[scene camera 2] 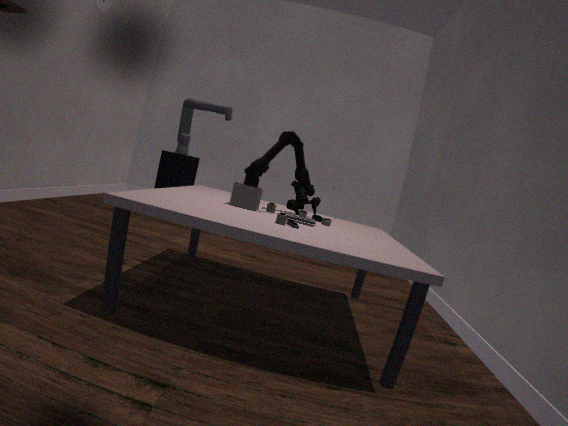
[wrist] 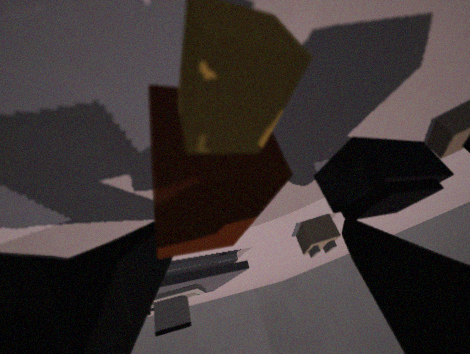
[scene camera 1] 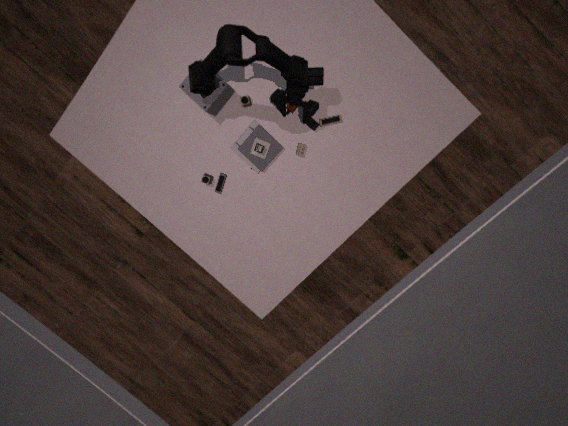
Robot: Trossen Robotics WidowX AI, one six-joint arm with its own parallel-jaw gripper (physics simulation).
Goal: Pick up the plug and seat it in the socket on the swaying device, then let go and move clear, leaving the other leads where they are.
Labels:
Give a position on a black plug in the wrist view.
At 368, 177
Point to an orange-brown plug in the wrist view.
216, 165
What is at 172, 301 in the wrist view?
A grey device with socket.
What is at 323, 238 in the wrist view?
A tan connector.

